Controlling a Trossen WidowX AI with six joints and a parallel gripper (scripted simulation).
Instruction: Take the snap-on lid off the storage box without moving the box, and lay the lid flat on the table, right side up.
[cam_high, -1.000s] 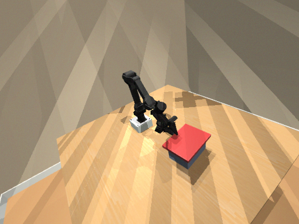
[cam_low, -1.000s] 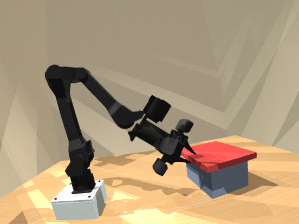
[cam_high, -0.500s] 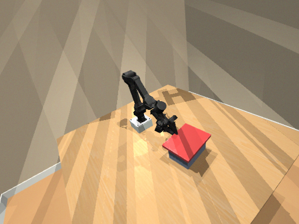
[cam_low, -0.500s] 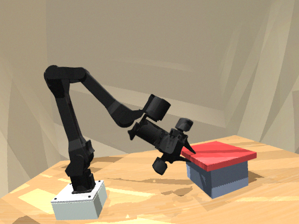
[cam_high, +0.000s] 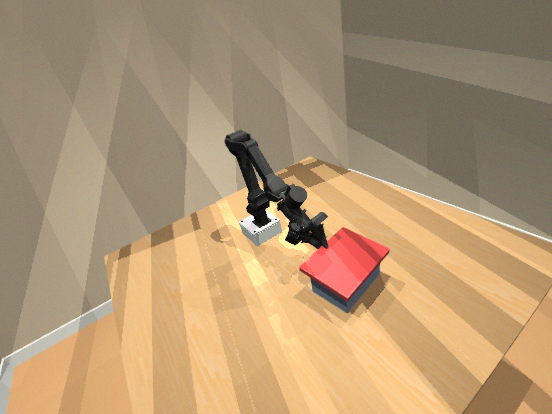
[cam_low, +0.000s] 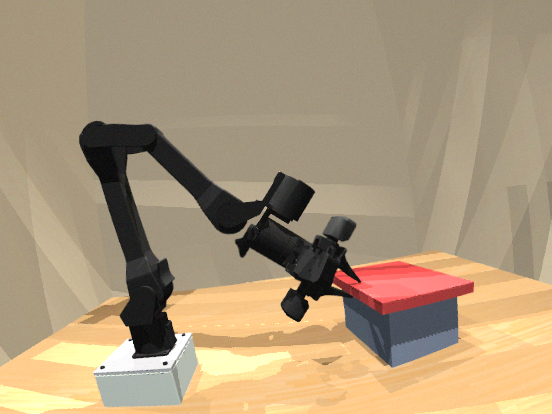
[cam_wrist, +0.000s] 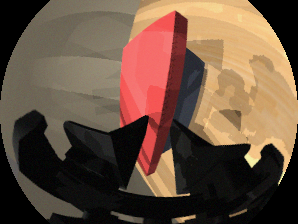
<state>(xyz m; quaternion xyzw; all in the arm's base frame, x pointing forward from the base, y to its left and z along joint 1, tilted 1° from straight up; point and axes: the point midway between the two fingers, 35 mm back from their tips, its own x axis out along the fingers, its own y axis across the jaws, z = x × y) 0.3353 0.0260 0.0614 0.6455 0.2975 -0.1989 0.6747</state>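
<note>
Right now my gripper tip is 70 mm short of the red lid and 10 mm to the right of it. From my gripper tip the other things lie so: storage box 80 mm ahead, 60 mm below, 10 mm to the left.
</note>
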